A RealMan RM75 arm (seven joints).
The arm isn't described. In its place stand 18 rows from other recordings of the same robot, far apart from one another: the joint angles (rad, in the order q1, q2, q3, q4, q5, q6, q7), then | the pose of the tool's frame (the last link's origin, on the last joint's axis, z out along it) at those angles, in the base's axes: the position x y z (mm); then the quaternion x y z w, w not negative.
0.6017, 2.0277, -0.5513, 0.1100, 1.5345, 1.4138, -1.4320 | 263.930, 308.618, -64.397, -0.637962, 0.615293, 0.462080, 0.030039
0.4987, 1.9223, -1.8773, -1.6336, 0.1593, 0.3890, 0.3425 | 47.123, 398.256, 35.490, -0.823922, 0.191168, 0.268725, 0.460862
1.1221, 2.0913, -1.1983, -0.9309, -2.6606, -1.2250, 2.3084 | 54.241, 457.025, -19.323, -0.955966, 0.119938, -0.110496, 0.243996
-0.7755, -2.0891, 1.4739, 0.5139, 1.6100, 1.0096, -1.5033 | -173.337, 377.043, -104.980, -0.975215, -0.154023, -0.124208, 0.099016
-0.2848, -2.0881, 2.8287, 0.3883, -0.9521, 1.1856, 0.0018 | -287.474, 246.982, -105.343, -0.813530, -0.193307, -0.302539, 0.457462
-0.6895, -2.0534, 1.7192, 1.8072, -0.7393, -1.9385, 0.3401 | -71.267, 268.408, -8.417, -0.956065, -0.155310, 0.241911, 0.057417
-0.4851, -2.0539, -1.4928, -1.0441, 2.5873, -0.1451, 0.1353 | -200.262, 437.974, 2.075, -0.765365, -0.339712, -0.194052, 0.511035
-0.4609, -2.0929, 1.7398, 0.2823, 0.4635, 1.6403, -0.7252 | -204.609, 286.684, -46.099, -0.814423, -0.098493, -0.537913, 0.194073
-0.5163, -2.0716, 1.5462, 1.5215, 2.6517, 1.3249, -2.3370 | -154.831, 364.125, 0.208, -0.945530, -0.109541, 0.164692, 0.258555
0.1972, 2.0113, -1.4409, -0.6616, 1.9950, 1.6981, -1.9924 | 248.932, 232.939, -15.276, -0.891298, 0.147836, 0.425525, 0.051575
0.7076, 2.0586, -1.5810, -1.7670, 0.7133, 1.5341, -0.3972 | 30.537, 330.617, 4.894, -0.969892, 0.144750, -0.046032, 0.190364
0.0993, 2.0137, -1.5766, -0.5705, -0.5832, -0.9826, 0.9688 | 348.411, 276.237, -11.502, -0.771073, 0.366657, 0.324666, 0.406940
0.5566, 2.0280, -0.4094, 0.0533, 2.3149, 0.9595, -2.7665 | 374.491, 356.834, 18.441, -0.615197, 0.383111, 0.274082, 0.632169
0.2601, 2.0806, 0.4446, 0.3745, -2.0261, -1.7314, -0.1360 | 271.789, 247.929, -10.000, -0.625486, 0.058463, 0.436540, 0.644036
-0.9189, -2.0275, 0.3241, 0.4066, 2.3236, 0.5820, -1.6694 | -267.823, 483.654, 36.722, -0.782928, -0.390640, -0.129205, 0.466616
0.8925, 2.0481, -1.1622, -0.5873, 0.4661, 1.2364, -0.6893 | 239.640, 396.632, -41.631, -0.874815, 0.411982, -0.202148, 0.155259
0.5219, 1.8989, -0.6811, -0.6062, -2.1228, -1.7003, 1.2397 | 301.098, 316.632, 56.038, -0.972562, 0.143525, 0.153933, 0.099136
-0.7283, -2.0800, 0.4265, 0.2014, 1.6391, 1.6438, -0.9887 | -188.767, 359.940, -8.202, -0.823965, -0.137802, -0.514655, 0.192931
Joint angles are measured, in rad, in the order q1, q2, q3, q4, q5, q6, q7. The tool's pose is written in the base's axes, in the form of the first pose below.
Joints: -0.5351 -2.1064 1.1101 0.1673 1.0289 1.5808 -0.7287
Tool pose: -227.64, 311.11, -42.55, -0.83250, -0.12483, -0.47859, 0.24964
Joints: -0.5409 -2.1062 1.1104 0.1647 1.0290 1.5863 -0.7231
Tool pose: -225.67, 311.63, -42.51, -0.83277, -0.11989, -0.48023, 0.24800
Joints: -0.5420 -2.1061 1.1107 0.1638 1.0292 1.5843 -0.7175
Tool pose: -225.66, 311.91, -42.78, -0.83349, -0.11797, -0.47877, 0.24930
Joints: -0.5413 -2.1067 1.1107 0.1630 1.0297 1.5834 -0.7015
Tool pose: -225.92, 311.60, -43.21, -0.83450, -0.11230, -0.47638, 0.25309
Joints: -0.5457 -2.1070 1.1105 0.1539 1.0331 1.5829 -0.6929
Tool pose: -225.72, 311.17, -44.88, -0.83605, -0.11119, -0.47438, 0.25222
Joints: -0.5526 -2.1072 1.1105 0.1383 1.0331 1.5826 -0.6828
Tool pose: -225.57, 310.76, -46.95, -0.83704, -0.11180, -0.47280, 0.25165
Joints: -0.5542 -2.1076 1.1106 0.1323 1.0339 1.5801 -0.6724
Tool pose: -225.99, 310.42, -48.12, -0.83815, -0.11031, -0.47028, 0.25331
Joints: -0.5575 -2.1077 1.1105 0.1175 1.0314 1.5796 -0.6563
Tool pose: -226.89, 309.52, -49.77, -0.83871, -0.10979, -0.46793, 0.25605
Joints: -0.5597 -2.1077 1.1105 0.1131 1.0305 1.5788 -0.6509
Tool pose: -226.85, 309.59, -50.28, -0.83902, -0.10903, -0.46708, 0.25690
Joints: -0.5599 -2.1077 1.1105 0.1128 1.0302 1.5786 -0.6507
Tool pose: -226.84, 309.64, -50.29, -0.83899, -0.10909, -0.46705, 0.25703
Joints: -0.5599 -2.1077 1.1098 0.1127 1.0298 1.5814 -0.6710
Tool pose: -226.60, 309.50, -49.99, -0.83729, -0.11707, -0.47085, 0.25209
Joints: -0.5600 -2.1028 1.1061 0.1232 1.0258 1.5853 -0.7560
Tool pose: -226.14, 312.03, -45.75, -0.83021, -0.14599, -0.48343, 0.23608
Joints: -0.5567 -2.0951 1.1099 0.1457 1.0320 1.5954 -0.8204
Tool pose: -225.03, 313.50, -40.67, -0.82822, -0.15798, -0.49103, 0.21906
